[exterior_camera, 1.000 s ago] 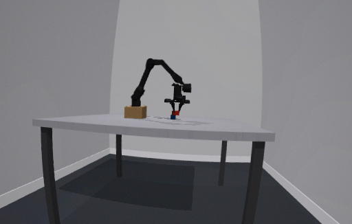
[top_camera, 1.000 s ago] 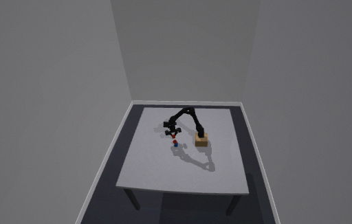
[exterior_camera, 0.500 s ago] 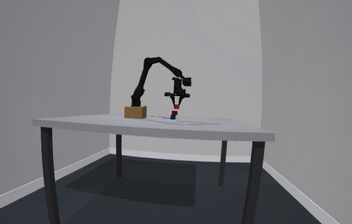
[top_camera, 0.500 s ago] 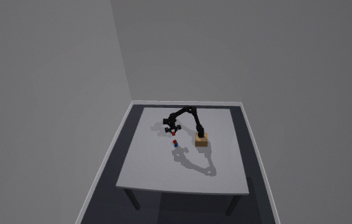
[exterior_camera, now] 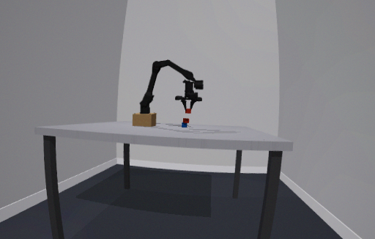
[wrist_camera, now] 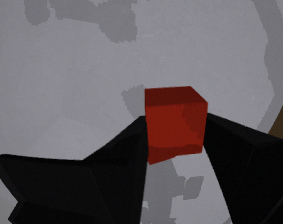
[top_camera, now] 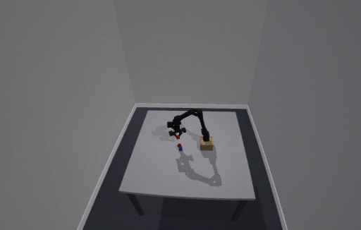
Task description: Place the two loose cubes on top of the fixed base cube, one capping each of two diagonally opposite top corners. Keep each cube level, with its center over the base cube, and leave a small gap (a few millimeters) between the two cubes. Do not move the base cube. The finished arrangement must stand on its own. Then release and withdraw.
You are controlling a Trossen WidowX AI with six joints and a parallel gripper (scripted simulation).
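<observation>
The blue cube is 110 mm below my gripper tip, 90 mm to the left of it and 20 mm behind it.
</observation>
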